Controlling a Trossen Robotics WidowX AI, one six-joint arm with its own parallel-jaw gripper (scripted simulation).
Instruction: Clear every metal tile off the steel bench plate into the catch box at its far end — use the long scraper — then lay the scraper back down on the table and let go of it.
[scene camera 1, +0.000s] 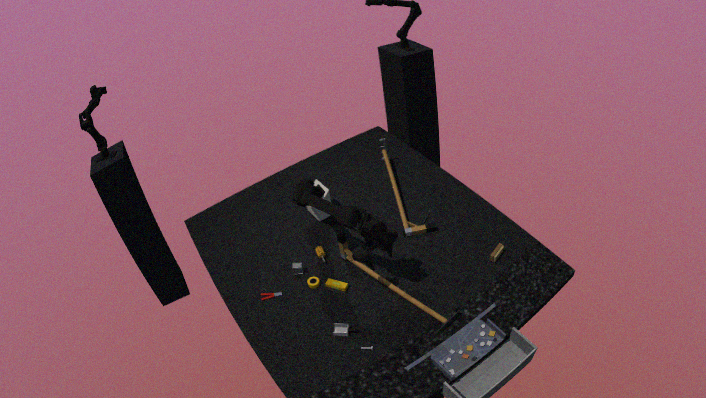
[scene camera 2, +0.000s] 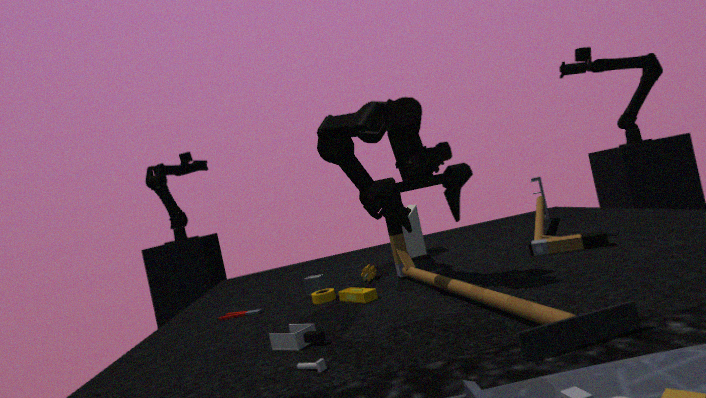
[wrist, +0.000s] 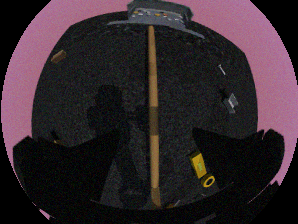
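Gripper (scene camera 2: 434, 226) open, holding nothing. Scene camera 1 also shows my gripper (scene camera 1: 382, 263), as does the wrist view: gripper (wrist: 157, 132).
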